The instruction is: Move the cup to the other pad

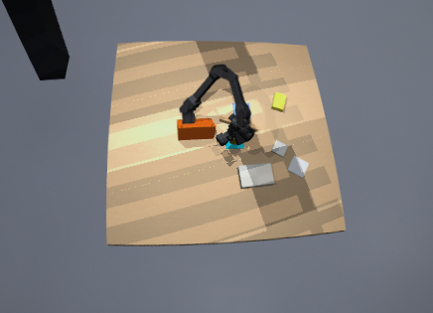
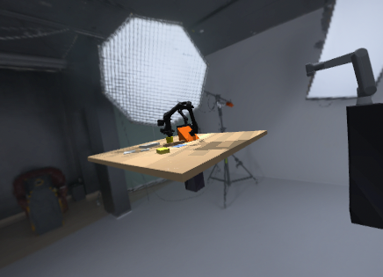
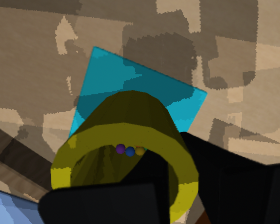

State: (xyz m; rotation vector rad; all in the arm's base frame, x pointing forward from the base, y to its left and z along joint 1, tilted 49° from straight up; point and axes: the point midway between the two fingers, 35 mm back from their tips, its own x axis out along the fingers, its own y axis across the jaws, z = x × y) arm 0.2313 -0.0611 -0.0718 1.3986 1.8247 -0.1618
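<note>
Right now the bright cyan pad is 30 mm ahead of my gripper tip, 20 mm to the left of it and 50 mm below it. From my gripper tip the other things lie so: flat wooden strip 60 mm ahead, 110 mm to the left, 40 mm below; olive-yellow cup 20 mm ahead, 10 mm to the left; pale blue pad 90 mm ahead, 210 mm to the left, 50 mm below.
</note>
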